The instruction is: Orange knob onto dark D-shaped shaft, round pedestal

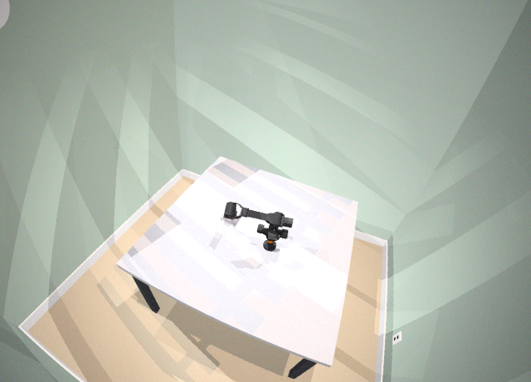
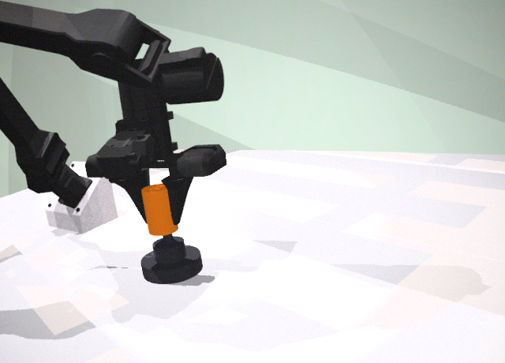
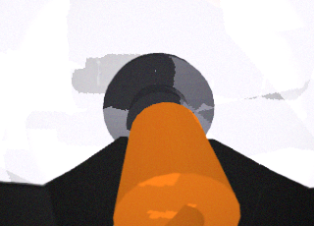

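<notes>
Right now the orange knob is 20 mm above my gripper tip. Also, from my gripper tip: dark round pedestal (40 mm below).
</notes>
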